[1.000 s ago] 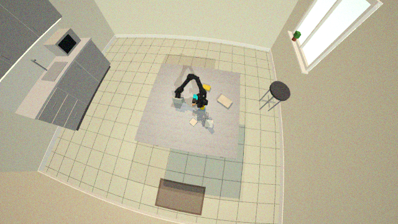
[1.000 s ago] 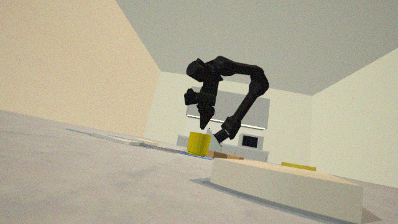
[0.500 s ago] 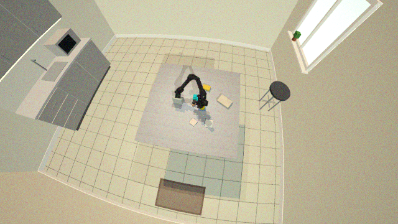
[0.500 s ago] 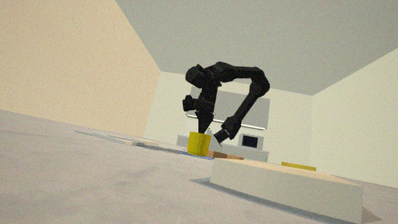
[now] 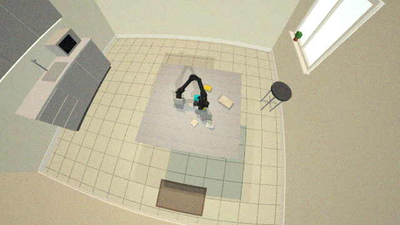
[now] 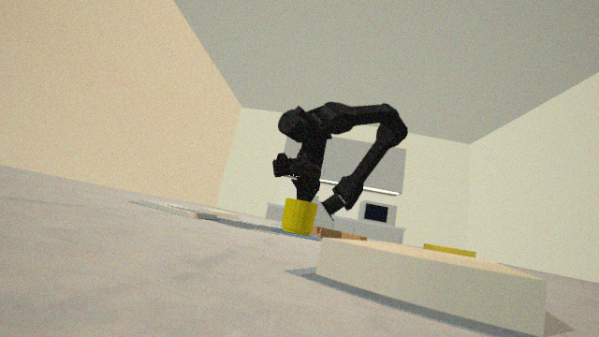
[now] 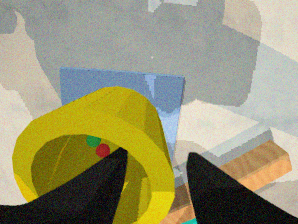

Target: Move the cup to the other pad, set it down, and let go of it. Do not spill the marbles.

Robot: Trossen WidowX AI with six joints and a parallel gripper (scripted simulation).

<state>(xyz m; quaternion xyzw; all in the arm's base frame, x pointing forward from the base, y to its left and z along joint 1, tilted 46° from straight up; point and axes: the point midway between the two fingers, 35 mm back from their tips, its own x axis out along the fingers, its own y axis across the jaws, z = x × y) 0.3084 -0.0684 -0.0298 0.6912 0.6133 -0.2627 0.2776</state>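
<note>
Right now my gripper tip is 3 cm short of the blue pad and 5 cm above it. Also, from my gripper tip: cyan pad: 7 cm behind, 15 cm to the left, 5 cm below; then yellow cup: 2 cm ahead, 1 cm below; then wooden bar: 2 cm behind, 8 cm to the left, 4 cm below.
</note>
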